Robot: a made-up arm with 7 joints.
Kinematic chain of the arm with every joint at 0, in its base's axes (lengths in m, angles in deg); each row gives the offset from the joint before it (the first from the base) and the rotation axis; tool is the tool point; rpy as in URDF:
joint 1: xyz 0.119 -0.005 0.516 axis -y
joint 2: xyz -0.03 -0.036 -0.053 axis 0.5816 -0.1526 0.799
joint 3: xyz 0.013 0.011 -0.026 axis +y
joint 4: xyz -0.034 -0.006 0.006 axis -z
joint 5: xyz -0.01 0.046 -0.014 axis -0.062 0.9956 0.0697
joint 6: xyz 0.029 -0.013 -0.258 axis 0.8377 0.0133 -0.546
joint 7: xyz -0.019 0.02 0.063 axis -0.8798 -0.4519 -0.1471
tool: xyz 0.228 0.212 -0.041 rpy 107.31 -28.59 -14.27
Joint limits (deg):
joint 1: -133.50..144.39
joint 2: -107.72..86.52
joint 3: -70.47..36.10
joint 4: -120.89..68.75
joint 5: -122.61..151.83
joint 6: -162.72..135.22
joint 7: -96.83..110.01
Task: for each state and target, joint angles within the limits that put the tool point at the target. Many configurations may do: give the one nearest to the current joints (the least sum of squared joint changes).
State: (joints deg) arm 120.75 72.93 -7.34 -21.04 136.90 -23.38 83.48
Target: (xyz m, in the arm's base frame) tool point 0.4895 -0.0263 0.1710
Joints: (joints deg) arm 111.48 51.32 -12.70 16.93 131.47 -17.86 96.14
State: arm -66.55 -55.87 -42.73 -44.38 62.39 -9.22 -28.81
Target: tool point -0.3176 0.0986 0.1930
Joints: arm -49.12 -26.43 -35.68 -18.15 55.13 -23.01 -32.62
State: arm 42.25 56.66 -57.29 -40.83 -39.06 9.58 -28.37
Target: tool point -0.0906 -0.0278 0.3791
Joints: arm 63.62 54.91 -60.61 -35.70 -42.76 39.71 -47.87
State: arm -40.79 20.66 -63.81 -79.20 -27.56 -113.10 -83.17
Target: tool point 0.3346 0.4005 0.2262
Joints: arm -50.14 22.34 -70.47 -64.49 -44.99 -144.18 -70.13
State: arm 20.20 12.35 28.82 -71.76 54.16 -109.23 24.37
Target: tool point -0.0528 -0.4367 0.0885
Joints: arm 31.90 11.42 36.10 -75.15 61.78 -87.68 40.59
